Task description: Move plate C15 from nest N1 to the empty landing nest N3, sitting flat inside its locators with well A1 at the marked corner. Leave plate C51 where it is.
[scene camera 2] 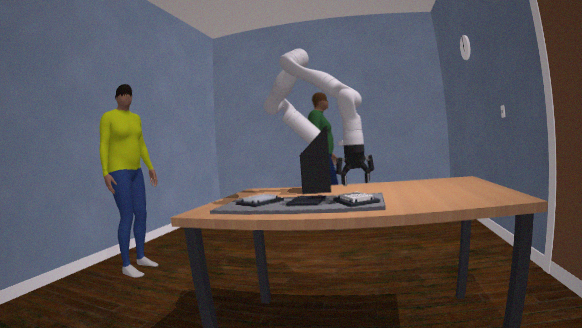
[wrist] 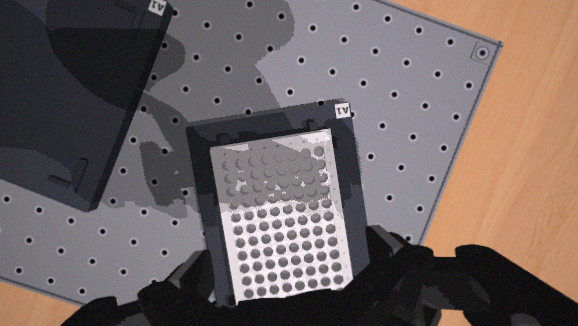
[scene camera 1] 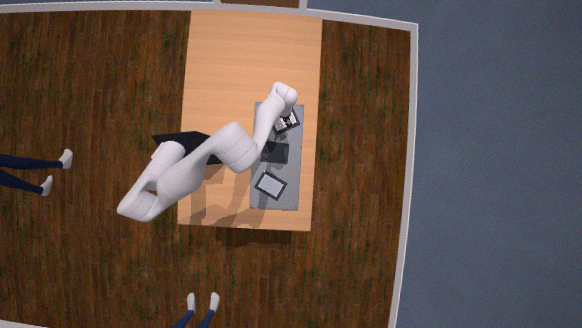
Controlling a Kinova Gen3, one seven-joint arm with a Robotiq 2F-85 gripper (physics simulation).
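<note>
A white well plate (scene camera 1: pixel 283 125) (scene camera 2: pixel 356 197) (wrist: pixel 280 240) sits in a dark nest (wrist: pixel 200 172) at one end of the grey board. No plate code is readable; I take it as C15. The nest's A1 label (wrist: pixel 342 110) is at its upper right corner in the wrist view. My gripper (scene camera 1: pixel 288 121) (scene camera 2: pixel 356 181) (wrist: pixel 289 254) is open and empty, above this plate, with its fingers to either side in the wrist view. The empty dark nest (scene camera 1: pixel 280 156) (scene camera 2: pixel 306 200) (wrist: pixel 65 167) is in the middle; its A1 label (wrist: pixel 157 6) shows. Another plate (scene camera 1: pixel 270 185) (scene camera 2: pixel 259 199) sits in the far nest.
The perforated grey board (scene camera 1: pixel 290 197) (scene camera 2: pixel 300 209) (wrist: pixel 400 105) lies on the wooden table (scene camera 1: pixel 250 50) (scene camera 2: pixel 450 192) (wrist: pixel 535 150). A black arm mount (scene camera 2: pixel 315 167) stands behind it. A person in yellow (scene camera 2: pixel 125 135) and one in green (scene camera 2: pixel 319 120) stand away from the table.
</note>
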